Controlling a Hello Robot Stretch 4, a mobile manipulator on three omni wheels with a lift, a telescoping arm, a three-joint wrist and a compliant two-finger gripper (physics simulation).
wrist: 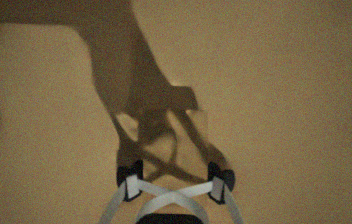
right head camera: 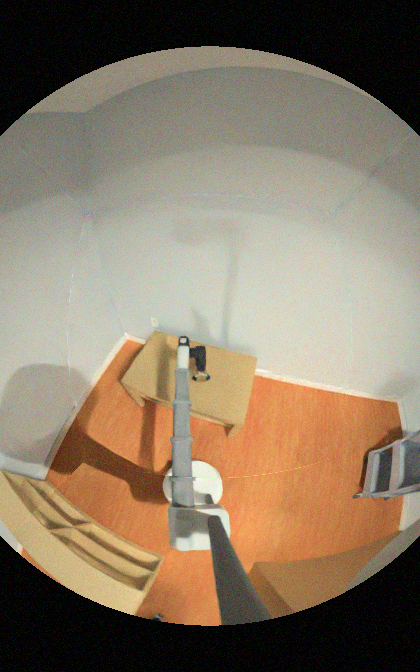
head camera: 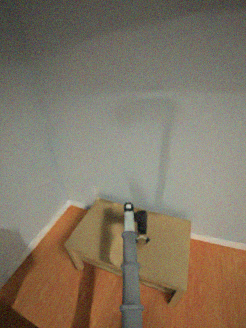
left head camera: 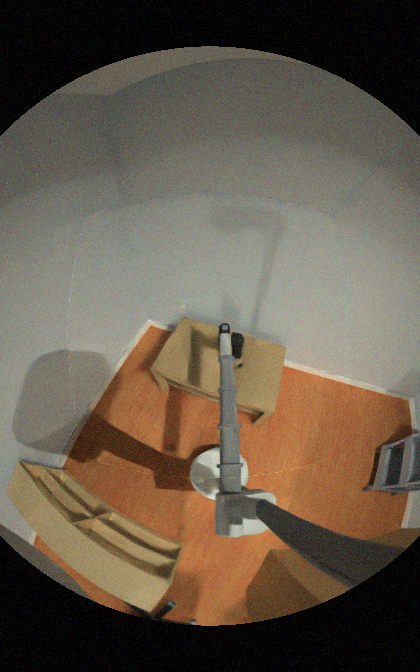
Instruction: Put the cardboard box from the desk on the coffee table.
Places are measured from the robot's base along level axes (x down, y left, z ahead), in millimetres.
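Where they show: gripper, fingertip midpoint: (wrist: 175, 173) (head camera: 141, 242).
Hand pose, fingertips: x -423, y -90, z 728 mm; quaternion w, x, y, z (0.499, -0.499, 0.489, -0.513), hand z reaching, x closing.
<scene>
After its pixels a point has its place.
My gripper (head camera: 143, 240) @[z 728, x -423, y -90 mm] (right head camera: 201, 378) (wrist: 175, 173) @[z 728, x -423, y -90 mm] is low over the coffee table (head camera: 167, 245) @[z 690, x -422, y -282 mm] (left head camera: 265, 375) (right head camera: 230, 385) (wrist: 300, 100) @[z 821, x -422, y -236 mm], with a fingertip on each side of the cardboard box (wrist: 194, 157) @[z 754, x -472, y -107 mm]. The gripper is shut on the box. The box is tan like the table top, so its outline is faint; its far right corner shows in the wrist view, with arm and finger shadows across it. Whether its underside touches the table is hidden. In the left head view the arm partly hides the gripper. The desk cannot be made out for certain.
A wall stands close behind the coffee table. A tan compartment unit (left head camera: 95, 555) (right head camera: 75, 560) is at lower left. A grey step-like frame (left head camera: 382, 470) (right head camera: 369, 475) stands at right. Large tan furniture (left head camera: 280, 580) (right head camera: 280, 582) is at lower right.
</scene>
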